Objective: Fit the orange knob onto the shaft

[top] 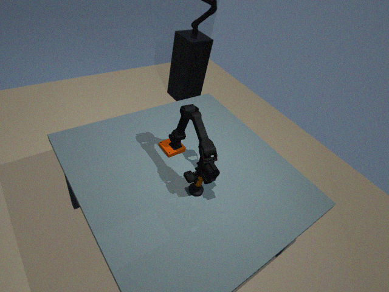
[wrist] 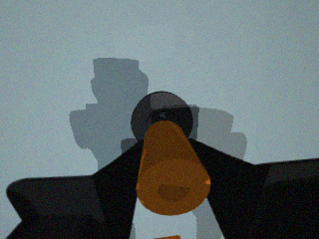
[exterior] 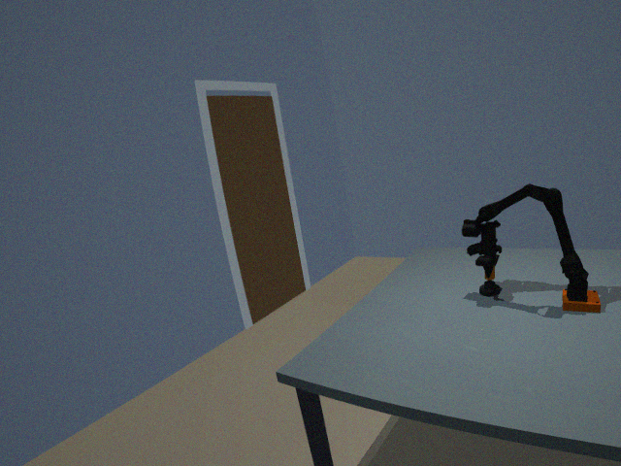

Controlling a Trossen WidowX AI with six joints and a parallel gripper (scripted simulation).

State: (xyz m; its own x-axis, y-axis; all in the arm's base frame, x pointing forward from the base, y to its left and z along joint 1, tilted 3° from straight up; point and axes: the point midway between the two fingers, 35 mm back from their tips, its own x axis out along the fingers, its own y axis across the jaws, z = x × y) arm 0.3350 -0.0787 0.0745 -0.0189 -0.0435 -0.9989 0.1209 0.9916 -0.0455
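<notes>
The orange knob lies 2 cm above my gripper tip. The rest, counted from my gripper tip: dark round pedestal: 4 cm below.
</notes>
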